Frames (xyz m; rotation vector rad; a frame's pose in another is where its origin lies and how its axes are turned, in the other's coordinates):
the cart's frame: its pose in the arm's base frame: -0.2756 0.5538 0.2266 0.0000 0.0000 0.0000
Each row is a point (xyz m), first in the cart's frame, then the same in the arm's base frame.
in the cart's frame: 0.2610 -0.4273 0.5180
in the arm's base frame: -0.0146 0.1265 0.7446
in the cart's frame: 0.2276 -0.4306 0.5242
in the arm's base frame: -0.0480 0.1232 0.7508
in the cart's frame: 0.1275 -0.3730 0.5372
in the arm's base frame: -0.1481 0.1808 0.7638
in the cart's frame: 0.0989 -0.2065 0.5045
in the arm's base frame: -0.1767 0.3473 0.7311
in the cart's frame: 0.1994 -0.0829 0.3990
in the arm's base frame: -0.0762 0.4709 0.6256
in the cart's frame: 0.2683 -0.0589 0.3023
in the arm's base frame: -0.0073 0.4949 0.5289
